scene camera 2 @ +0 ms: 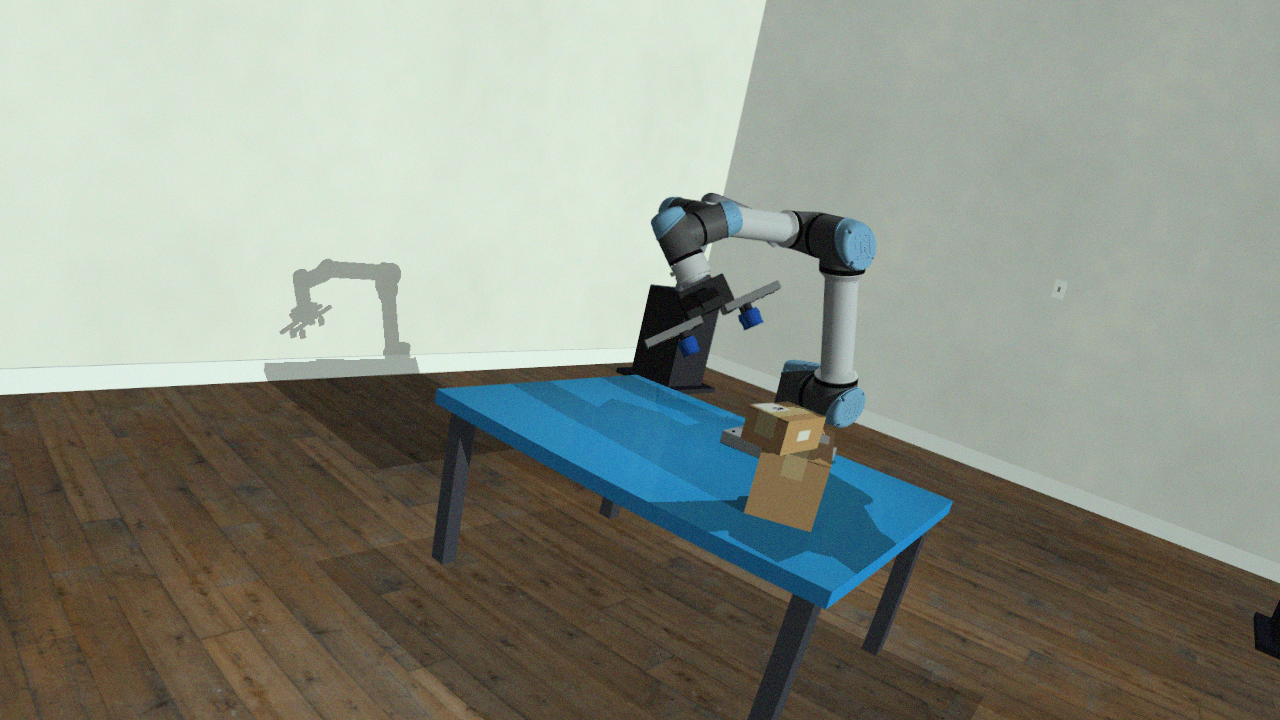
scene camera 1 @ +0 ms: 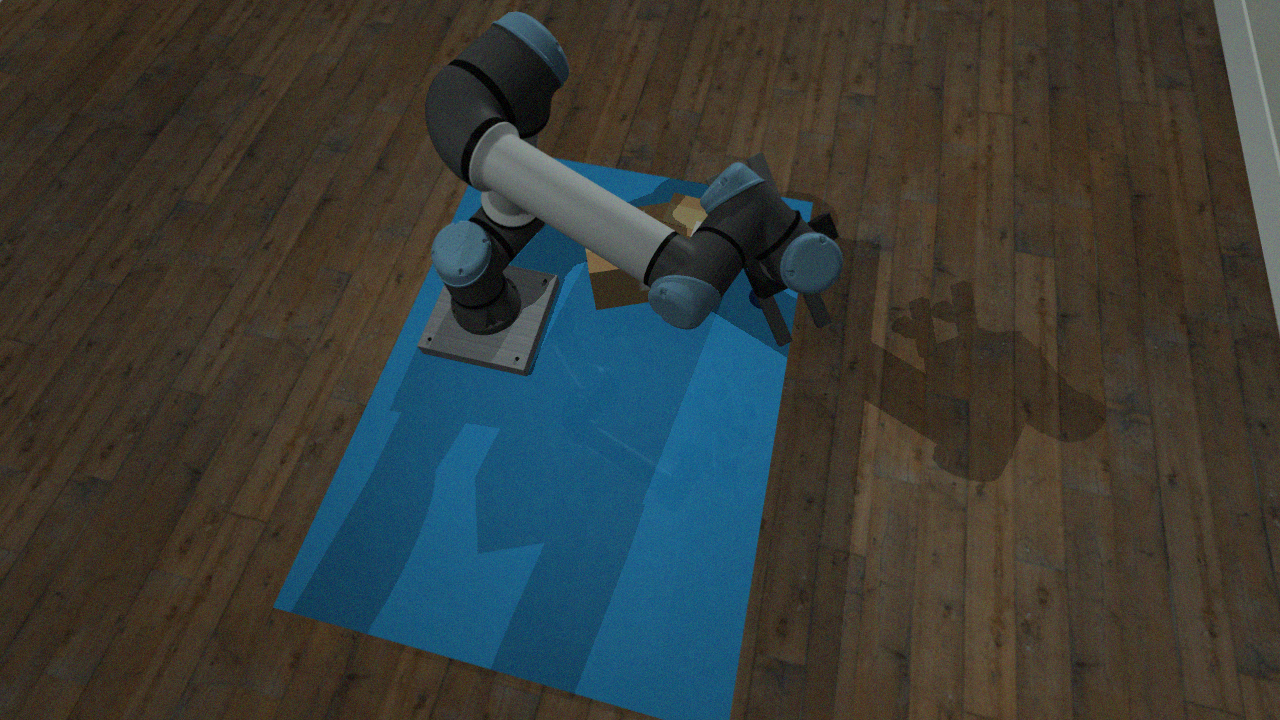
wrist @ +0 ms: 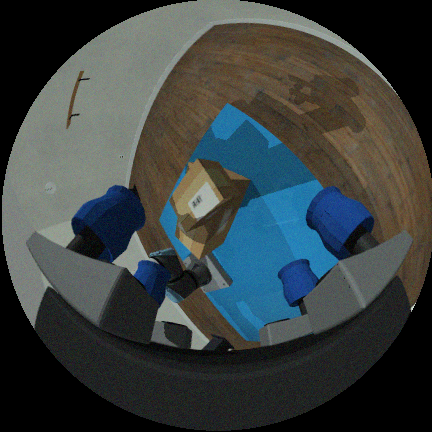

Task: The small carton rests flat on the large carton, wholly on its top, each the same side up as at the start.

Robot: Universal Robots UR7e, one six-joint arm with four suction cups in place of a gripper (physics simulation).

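Places are measured from the arm's base along level axes (x ahead, y left, z up), in centimetres.
Pixels of known places: hand, its tool point: (scene camera 2: 723,340) (wrist: 225,250); arm's base, origin of its link: (scene camera 1: 487,305) (wrist: 200,271).
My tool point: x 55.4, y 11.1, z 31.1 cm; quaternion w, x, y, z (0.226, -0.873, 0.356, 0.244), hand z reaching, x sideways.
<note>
Ahead of a thing's pixels: the offset from my tool point to its top centre. Level surfaces: height alone.
The small carton @[dy +11.7, dx -13.2, dz -12.0 cm] (scene camera 1: 688,214) (scene camera 2: 784,428) (wrist: 202,200) is tan, with a white label on top. It sits on the large carton @[dy +11.3, dx -23.2, dz -19.4 cm] (scene camera 1: 615,288) (scene camera 2: 787,494) (wrist: 194,241), turned at an angle to it. In scene camera 2 its left corner reaches past the large carton's visible left edge; I cannot tell whether all of its base is supported. The large carton stands on the blue table. My gripper (scene camera 1: 778,282) (scene camera 2: 718,328) (wrist: 225,250) is open, its blue cups touching nothing. It hangs tilted, high above the table and apart from both cartons. In scene camera 1 the arm hides part of the cartons.
The blue table @[dz -34.7 cm] (scene camera 1: 707,537) (scene camera 2: 581,429) (wrist: 270,240) bears the arm's grey base plate (scene camera 1: 528,335) (scene camera 2: 733,437) (wrist: 217,280) beside the cartons. A black cabinet (scene camera 2: 656,331) stands on the floor beyond the table. The arm's forearm passes above the cartons in scene camera 1.
</note>
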